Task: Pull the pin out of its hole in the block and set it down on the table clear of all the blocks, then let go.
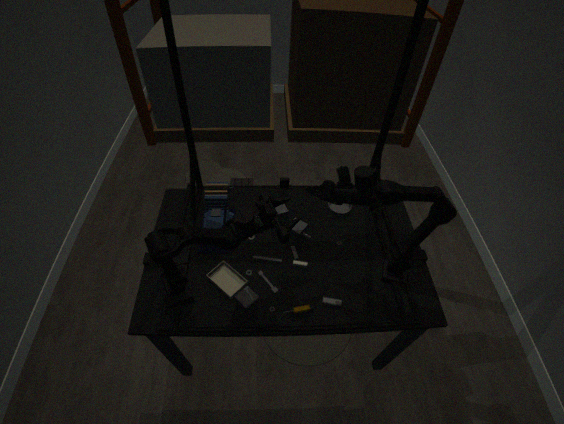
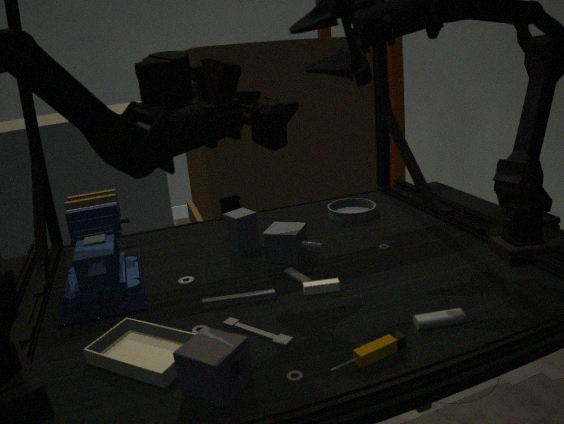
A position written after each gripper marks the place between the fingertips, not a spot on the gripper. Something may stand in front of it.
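Image 2 shows the left gripper (image 2: 297, 51) and the right gripper (image 2: 278, 99). Image 1 shows the left gripper (image 1: 309, 191) as well.
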